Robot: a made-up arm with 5 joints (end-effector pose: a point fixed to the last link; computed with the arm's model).
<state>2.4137 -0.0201 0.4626 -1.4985 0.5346</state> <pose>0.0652 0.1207 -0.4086 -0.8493 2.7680 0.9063</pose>
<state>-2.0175 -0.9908 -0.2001 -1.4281 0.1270</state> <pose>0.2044 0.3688 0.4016 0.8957 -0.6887 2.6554</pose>
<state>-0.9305 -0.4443 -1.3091 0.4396 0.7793</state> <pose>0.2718 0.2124 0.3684 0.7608 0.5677 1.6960</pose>
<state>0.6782 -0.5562 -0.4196 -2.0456 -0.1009</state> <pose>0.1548 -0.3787 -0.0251 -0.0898 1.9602 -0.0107</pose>
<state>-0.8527 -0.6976 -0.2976 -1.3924 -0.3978</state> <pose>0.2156 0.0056 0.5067 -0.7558 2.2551 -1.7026</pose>
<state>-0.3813 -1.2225 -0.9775 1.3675 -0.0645</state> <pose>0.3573 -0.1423 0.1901 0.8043 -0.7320 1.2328</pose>
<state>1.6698 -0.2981 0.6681 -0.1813 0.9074</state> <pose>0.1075 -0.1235 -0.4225 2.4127 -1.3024 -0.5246</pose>
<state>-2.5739 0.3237 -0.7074 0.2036 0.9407</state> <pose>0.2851 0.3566 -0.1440 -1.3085 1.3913 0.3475</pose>
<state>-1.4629 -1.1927 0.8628 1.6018 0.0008</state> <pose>0.0012 -0.1184 0.4261 -0.4221 0.0156 -0.6467</pose>
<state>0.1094 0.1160 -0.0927 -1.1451 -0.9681</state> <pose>0.2459 -0.1530 0.4196 0.2089 2.7833 -1.1242</pose>
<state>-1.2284 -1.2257 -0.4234 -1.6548 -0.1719</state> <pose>0.2085 0.0027 0.5011 -1.0293 1.9870 -1.4350</pose>
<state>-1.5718 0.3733 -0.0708 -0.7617 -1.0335</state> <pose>0.3037 0.4446 0.1954 0.5399 0.5001 -2.8436</pose>
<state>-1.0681 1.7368 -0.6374 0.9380 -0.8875</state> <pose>0.3750 0.2428 0.2150 2.0105 -1.5414 -1.4627</pose>
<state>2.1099 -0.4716 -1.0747 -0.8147 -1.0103</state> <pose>0.2425 -0.1592 -0.2878 0.0812 1.5582 1.8411</pose>
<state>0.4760 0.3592 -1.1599 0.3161 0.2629</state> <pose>0.2873 -0.0514 0.2266 0.9566 -0.7288 1.9030</pose>
